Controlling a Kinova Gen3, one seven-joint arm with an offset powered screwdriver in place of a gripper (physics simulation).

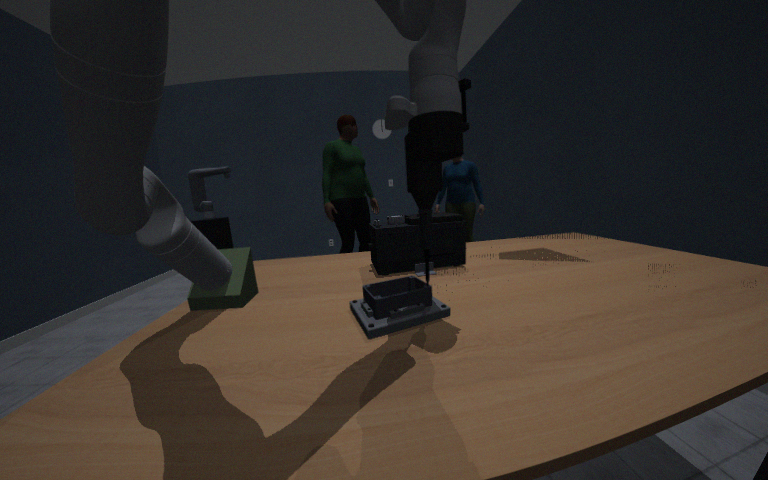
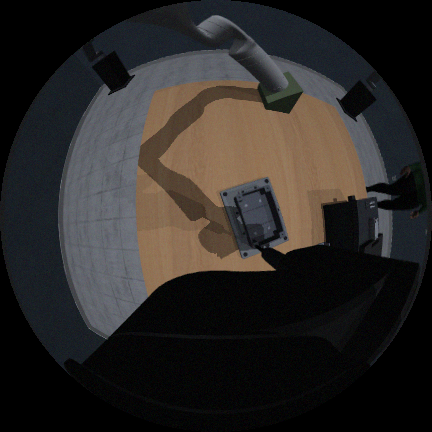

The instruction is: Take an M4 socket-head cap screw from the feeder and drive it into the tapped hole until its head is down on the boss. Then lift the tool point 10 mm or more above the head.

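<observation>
My screwdriver (image 1: 427,281) (image 2: 258,247) points straight down, its thin black bit at a corner of the dark open housing (image 1: 403,303) (image 2: 274,212). The tip appears at or just above the rim of that corner; the exact gap is too small to tell. The housing sits on a grey baseplate (image 1: 407,326) (image 2: 228,204) with holes in its corners. The tapped hole and boss under the tip are hidden. No screw can be made out at the tip. A black box-shaped unit (image 1: 396,249) (image 2: 342,222), perhaps the feeder, stands behind the housing, with small parts on top.
The wooden table (image 1: 566,339) (image 2: 200,125) bears a green block (image 1: 249,277) (image 2: 287,102) at the arm's base. A small grey bracket (image 1: 424,269) lies by the black unit. Two people, one in green (image 1: 345,169) and one in blue (image 1: 461,175), stand beyond the table.
</observation>
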